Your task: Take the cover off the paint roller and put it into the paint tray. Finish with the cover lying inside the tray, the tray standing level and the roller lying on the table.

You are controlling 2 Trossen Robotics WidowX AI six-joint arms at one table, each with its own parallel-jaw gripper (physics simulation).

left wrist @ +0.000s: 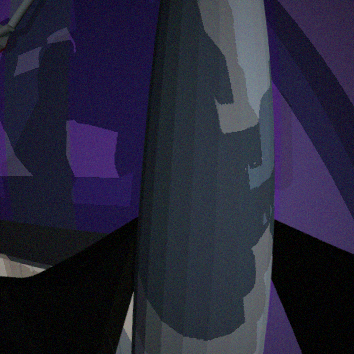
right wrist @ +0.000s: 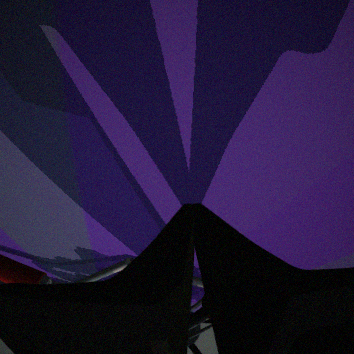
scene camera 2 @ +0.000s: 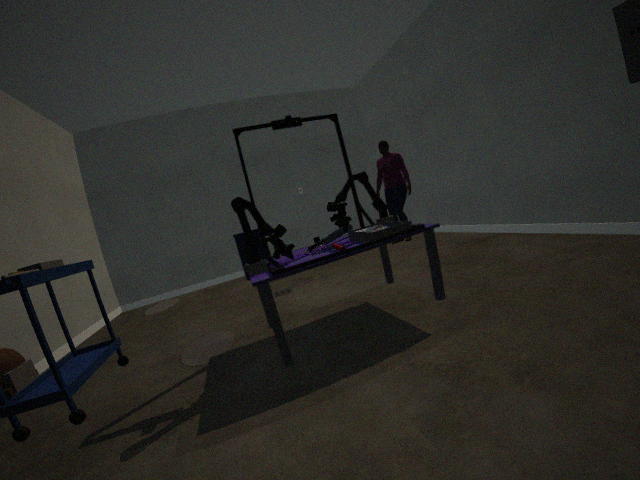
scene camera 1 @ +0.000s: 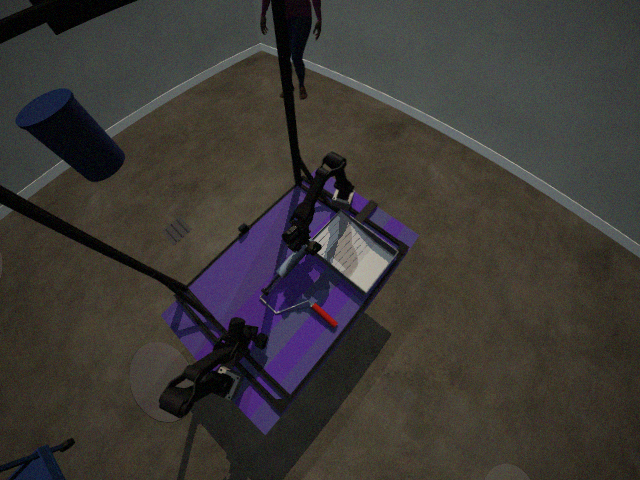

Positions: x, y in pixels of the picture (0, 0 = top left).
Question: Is my right gripper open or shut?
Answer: Shut.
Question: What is my right gripper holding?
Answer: Nothing.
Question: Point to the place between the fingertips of my left gripper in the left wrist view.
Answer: At 200, 224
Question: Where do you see a white paint tray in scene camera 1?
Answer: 359, 256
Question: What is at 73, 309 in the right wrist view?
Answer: My right gripper.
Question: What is my left gripper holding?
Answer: A grey roller cover.
